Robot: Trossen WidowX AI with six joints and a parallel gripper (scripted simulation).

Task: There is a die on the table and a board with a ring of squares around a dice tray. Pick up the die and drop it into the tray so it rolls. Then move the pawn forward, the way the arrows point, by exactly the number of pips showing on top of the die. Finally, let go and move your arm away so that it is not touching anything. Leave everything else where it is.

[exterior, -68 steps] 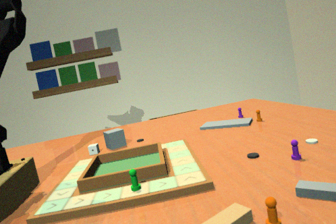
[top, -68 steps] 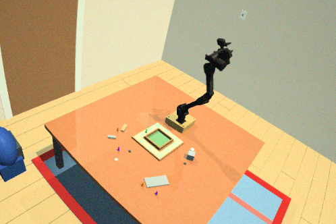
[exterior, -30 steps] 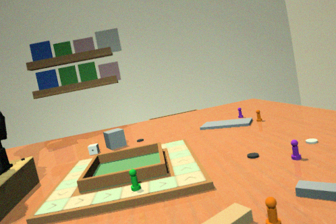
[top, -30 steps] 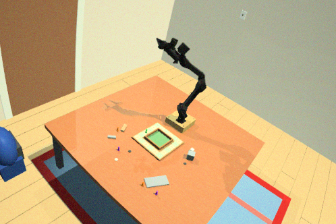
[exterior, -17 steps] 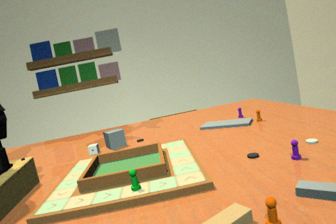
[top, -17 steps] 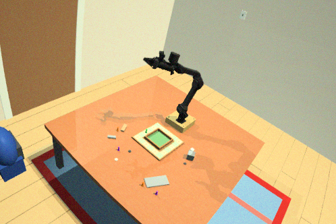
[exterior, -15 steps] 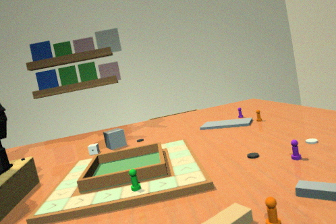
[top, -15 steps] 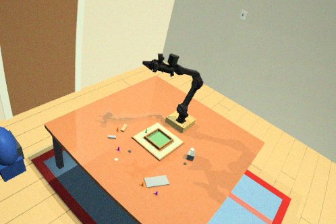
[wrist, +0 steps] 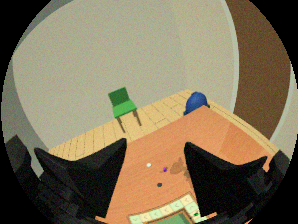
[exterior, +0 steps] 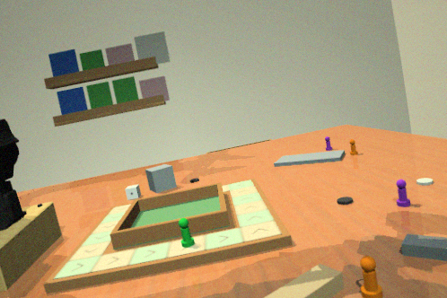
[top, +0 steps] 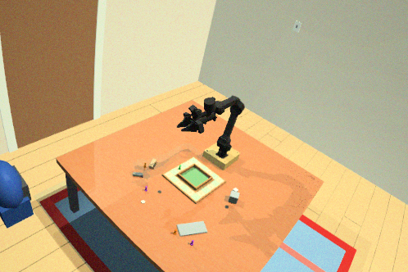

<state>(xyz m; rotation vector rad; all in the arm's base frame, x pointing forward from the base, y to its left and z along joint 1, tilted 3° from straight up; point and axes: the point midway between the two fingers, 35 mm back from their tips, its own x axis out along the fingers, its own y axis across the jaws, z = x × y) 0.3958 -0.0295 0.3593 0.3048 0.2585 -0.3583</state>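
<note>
Right now the grey block is 380 mm below my gripper tip, 330 mm to the left of it and 210 mm behind it.
</note>
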